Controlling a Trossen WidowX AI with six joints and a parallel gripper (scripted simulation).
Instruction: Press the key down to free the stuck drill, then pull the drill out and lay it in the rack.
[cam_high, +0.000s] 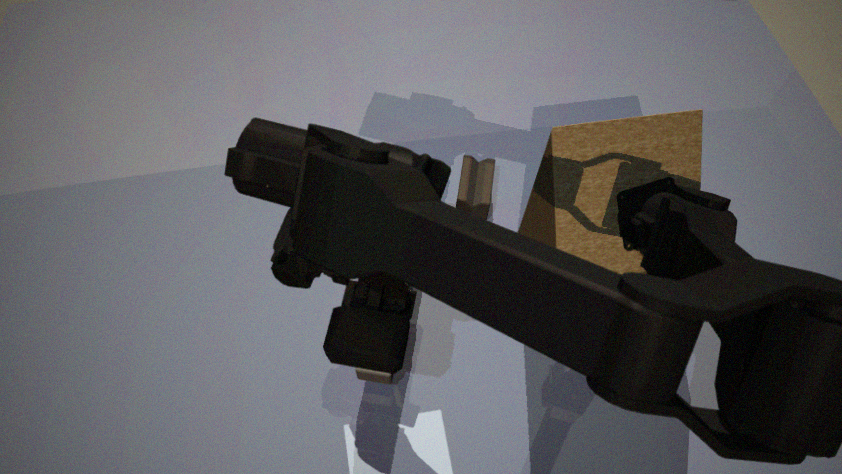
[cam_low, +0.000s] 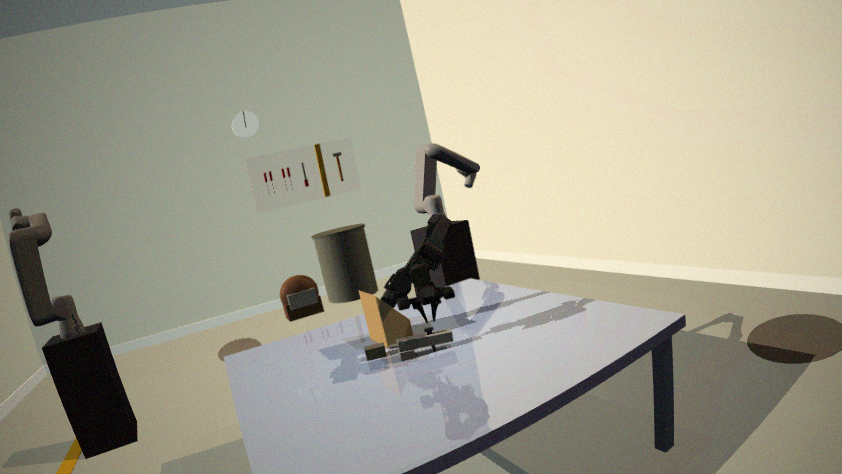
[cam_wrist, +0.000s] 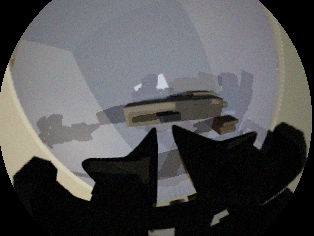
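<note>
Right now my gripper tip is 50 mm above the dark key and 10 mm to the left of it. Round my gripper tip: rack: 150 mm to the right, 150 mm behind, 80 mm below; drill: 80 mm to the right, 50 mm below, 30 mm behind.
</note>
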